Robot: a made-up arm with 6 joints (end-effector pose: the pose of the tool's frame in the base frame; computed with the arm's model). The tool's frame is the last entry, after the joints. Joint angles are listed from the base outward.
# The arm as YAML. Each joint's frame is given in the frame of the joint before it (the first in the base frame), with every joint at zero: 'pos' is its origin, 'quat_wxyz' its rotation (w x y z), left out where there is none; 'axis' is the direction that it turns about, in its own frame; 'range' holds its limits. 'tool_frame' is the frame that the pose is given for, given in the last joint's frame.
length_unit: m
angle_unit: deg
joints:
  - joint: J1
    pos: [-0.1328, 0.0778, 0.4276]
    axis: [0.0, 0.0, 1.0]
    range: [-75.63, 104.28]
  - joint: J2
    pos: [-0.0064, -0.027, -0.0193]
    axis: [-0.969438, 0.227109, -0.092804]
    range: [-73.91, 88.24]
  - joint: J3
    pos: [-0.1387, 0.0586, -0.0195]
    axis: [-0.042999, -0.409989, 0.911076]
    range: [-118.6, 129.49]
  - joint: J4
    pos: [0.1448, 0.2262, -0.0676]
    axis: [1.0, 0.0, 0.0]
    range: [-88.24, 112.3]
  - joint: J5
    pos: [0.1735, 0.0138, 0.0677]
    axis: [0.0, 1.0, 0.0]
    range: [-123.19, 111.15]
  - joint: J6
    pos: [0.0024, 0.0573, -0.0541]
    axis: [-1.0, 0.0, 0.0]
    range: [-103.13, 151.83]
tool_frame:
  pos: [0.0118, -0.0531, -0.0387]
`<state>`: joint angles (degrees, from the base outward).
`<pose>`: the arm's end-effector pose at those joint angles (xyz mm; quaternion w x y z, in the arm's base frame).
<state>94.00 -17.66 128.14 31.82 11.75 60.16</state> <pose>-323.9 -421.6 355.7 0.2102 -0.3398 0.5742 -0.7146</pose>
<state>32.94 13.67 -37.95 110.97 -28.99 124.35</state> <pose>49.2 97.8 264.5 0.9135 -0.2537 0.1762 -0.2648</pose>
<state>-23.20 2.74 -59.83 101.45 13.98 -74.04</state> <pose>41.9 -74.3 267.5 0.0145 -0.8294 0.5247 0.1911</pose>
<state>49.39 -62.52 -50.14 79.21 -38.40 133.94</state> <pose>-28.8 258.3 351.0 0.8487 -0.1980 0.4810 0.0952</pose>
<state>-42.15 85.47 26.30 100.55 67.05 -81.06</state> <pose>-135.3 157.8 92.5 0.1880 0.7306 0.3449 -0.5585</pose>
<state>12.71 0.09 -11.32 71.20 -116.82 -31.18</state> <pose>127.9 209.6 373.2 0.3670 0.4122 -0.7780 -0.3001</pose>
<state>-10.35 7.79 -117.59 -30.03 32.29 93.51</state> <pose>-268.0 -213.5 115.7 0.2663 -0.1133 0.9555 -0.0578</pose>
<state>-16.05 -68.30 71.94 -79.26 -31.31 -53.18</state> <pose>-301.6 387.9 812.2 0.5528 -0.0148 -0.7980 0.2397</pose>
